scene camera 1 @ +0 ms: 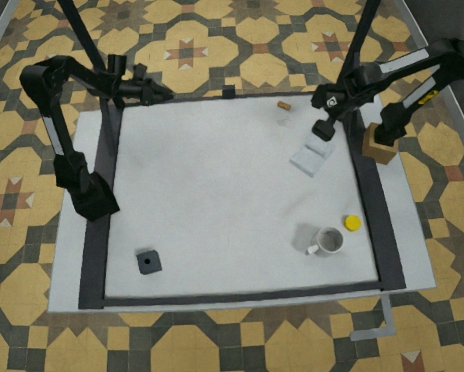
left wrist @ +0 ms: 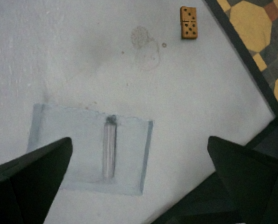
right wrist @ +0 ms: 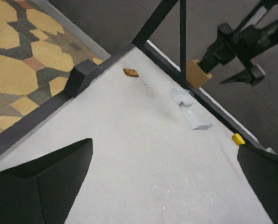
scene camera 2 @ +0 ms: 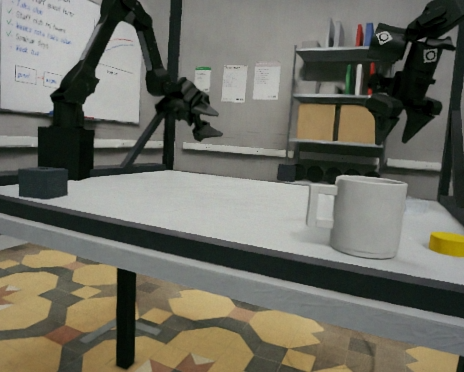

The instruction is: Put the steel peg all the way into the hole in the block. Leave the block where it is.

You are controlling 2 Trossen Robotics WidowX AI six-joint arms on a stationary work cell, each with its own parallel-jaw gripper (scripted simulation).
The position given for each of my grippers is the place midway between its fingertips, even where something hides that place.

In view: my left gripper [scene camera 2: 390, 144], my right gripper [scene camera 2: 220, 125], a plate [scene camera 1: 304, 159] and a brown box [scene camera 1: 370, 149].
The plate is seen too in the left wrist view [left wrist: 48, 123] and in the right wrist view [right wrist: 196, 117]. My left gripper also shows in scene camera 1 [scene camera 1: 319, 120], in the left wrist view [left wrist: 141, 143] and in the right wrist view [right wrist: 210, 70]. My right gripper is seen too in scene camera 1 [scene camera 1: 173, 94] and in the right wrist view [right wrist: 164, 148].
